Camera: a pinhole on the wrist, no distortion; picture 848 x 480 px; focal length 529.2 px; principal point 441.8 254.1 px. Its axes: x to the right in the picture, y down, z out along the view. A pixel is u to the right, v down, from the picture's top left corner.
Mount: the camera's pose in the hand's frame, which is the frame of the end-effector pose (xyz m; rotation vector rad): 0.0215 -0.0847 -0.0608 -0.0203 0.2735 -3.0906
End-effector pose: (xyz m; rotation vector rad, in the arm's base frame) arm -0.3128 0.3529 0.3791 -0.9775 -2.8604 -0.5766
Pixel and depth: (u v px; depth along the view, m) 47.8 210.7 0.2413
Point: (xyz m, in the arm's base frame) -0.5253 0.4636 0.2171
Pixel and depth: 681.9 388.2 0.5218
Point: -0.3168 0.1657 -0.1610
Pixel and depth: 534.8 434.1 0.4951
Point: -0.4537 0.2219 -0.1106
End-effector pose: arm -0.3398 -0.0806 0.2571 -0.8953 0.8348 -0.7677
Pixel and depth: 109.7 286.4 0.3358
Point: -0.0357 -0.2542 0.4246
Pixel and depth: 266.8 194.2 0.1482
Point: -0.2508 -0.1495 0.3505
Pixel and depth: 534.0 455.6 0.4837
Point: -0.1072 -0.0553 0.7263
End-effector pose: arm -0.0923 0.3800 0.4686 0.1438 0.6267 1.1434
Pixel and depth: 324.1 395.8 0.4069
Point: 0.3192 0.4428 0.5753
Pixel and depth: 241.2 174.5 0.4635
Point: 0.2502 0.6024 0.6855
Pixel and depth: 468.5 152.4 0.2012
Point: 0.0542 0.3860 0.5476
